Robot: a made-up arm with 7 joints. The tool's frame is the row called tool.
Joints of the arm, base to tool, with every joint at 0 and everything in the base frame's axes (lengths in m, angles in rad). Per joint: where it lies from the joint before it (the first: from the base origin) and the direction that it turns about. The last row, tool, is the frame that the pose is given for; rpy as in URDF.
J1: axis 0 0 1 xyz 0 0 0.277
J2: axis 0 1 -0.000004 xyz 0 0 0
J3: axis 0 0 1 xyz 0 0 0.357
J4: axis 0 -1 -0.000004 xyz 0.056 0 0
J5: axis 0 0.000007 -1 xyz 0.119 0 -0.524
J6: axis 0 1 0.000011 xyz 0 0 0
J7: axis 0 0.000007 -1 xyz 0.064 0 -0.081
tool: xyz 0 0 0 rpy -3.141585 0 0
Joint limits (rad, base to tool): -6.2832..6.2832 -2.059..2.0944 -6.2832..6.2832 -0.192..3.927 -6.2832..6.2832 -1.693..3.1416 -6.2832..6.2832
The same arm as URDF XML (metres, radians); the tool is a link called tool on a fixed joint. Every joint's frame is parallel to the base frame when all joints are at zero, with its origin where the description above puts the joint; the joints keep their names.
<robot name="arm">
<joint name="J1" type="revolute"><parent link="base_link"/><child link="link1"/><origin xyz="0 0 0.277" rpy="0 0 0"/><axis xyz="0 0 1"/><limit lower="-6.2832" upper="6.2832"/></joint>
<joint name="J2" type="revolute"><parent link="link1"/><child link="link2"/><origin xyz="0 0 0" rpy="0 0 0"/><axis xyz="0 1 0"/><limit lower="-2.059" upper="2.0944"/></joint>
<joint name="J3" type="revolute"><parent link="link2"/><child link="link3"/><origin xyz="0 0 0.357" rpy="0 0 0"/><axis xyz="0 0 1"/><limit lower="-6.2832" upper="6.2832"/></joint>
<joint name="J4" type="revolute"><parent link="link3"/><child link="link4"/><origin xyz="0.056 0 0" rpy="0 0 0"/><axis xyz="0 -1 0"/><limit lower="-0.192" upper="3.927"/></joint>
<joint name="J5" type="revolute"><parent link="link4"/><child link="link5"/><origin xyz="0.119 0 -0.524" rpy="0 0 0"/><axis xyz="0 0 -1"/><limit lower="-6.2832" upper="6.2832"/></joint>
<joint name="J6" type="revolute"><parent link="link5"/><child link="link6"/><origin xyz="0 0 0" rpy="0 0 0"/><axis xyz="0 1 0"/><limit lower="-1.693" upper="3.1416"/></joint>
<joint name="J7" type="revolute"><parent link="link6"/><child link="link7"/><origin xyz="0.064 0 -0.081" rpy="0 0 0"/><axis xyz="0 0 -1"/><limit lower="-6.2832" upper="6.2832"/></joint>
<joint name="tool_joint" type="fixed"><parent link="link7"/><child link="tool"/><origin xyz="0 0 0" rpy="-3.1416 0 0"/></joint>
<link name="base_link"/>
<link name="link1"/>
<link name="link2"/>
<link name="link3"/>
<link name="link4"/>
<link name="link5"/>
<link name="link6"/>
<link name="link7"/>
<link name="tool"/>
</robot>

